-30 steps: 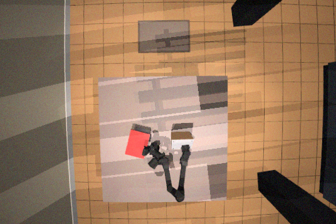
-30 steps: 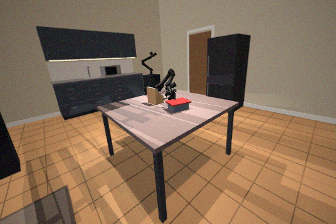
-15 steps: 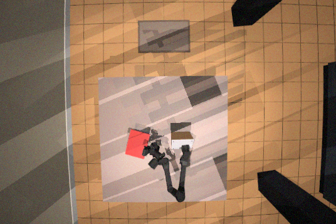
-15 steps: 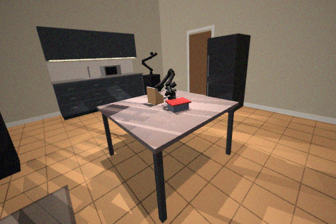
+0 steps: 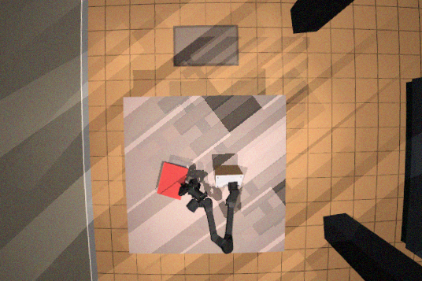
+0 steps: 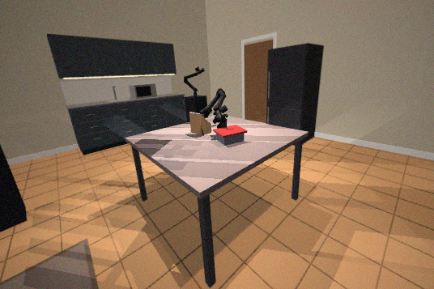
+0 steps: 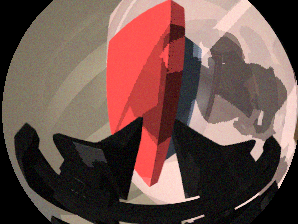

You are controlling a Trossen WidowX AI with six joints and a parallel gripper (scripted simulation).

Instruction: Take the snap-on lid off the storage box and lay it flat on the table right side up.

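Right now the red lid is 70 mm ahead of my gripper tip and 30 mm to the right of it. Also, from my gripper tip: storage box: 70 mm ahead, 50 mm below, 30 mm to the right.
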